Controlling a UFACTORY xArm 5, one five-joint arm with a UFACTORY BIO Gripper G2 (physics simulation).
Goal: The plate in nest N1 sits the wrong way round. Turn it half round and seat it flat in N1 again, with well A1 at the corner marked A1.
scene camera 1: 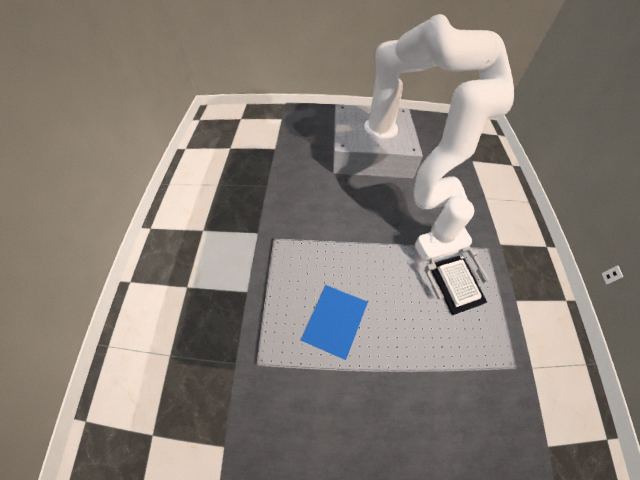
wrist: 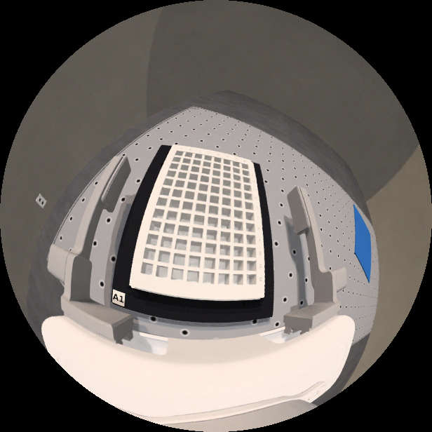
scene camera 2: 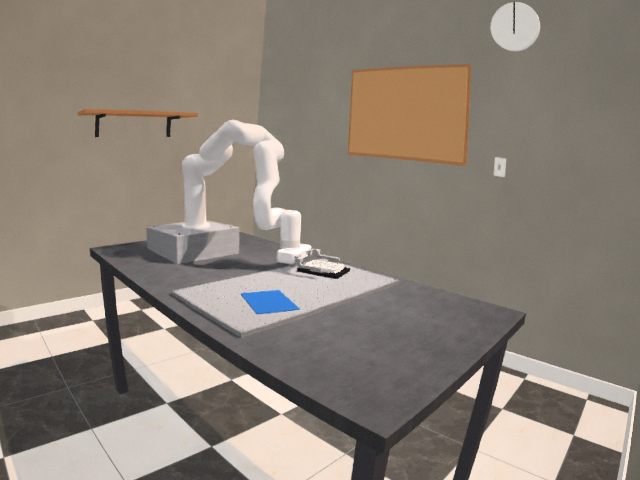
Observation:
In view: my gripper (scene camera 1: 464, 290), a white well plate (scene camera 1: 461, 286), a black nest (wrist: 177, 308) and a flat blue rectangle (scene camera 1: 334, 323).
The white well plate also shows in the wrist view (wrist: 201, 237). My gripper shows as well in the wrist view (wrist: 216, 171) and in scene camera 2 (scene camera 2: 330, 265). The flat blue rectangle is seen too in the wrist view (wrist: 362, 249) and in scene camera 2 (scene camera 2: 264, 302).

